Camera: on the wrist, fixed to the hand. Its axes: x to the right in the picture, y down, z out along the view.
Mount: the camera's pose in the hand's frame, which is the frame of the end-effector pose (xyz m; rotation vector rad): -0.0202 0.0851 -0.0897 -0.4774 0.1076 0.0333
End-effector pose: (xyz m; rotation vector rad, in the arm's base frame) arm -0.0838 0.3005 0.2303 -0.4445 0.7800 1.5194
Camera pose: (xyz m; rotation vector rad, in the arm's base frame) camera -0.1803 0.2267 0.1999 -0.8758 0.5014 1.7243
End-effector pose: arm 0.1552 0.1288 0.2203 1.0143 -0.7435 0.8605
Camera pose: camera 0.0830 0.2302 0.2060 0.5287 -0.8254 0.7127
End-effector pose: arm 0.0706 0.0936 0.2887 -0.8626 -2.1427 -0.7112
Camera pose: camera 0.1812 0.0775 0.3454 -1.0718 -1.8845 -1.2517
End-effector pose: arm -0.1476 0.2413 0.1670 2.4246 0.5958 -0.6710
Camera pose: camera -0.0882 0.2264 0.2763 2.0247 0.6702 -0.3359
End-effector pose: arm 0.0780 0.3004 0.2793 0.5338 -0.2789 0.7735
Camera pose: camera 0.0066 0.3885 0.2260 0.0374 -0.3598 0.7341
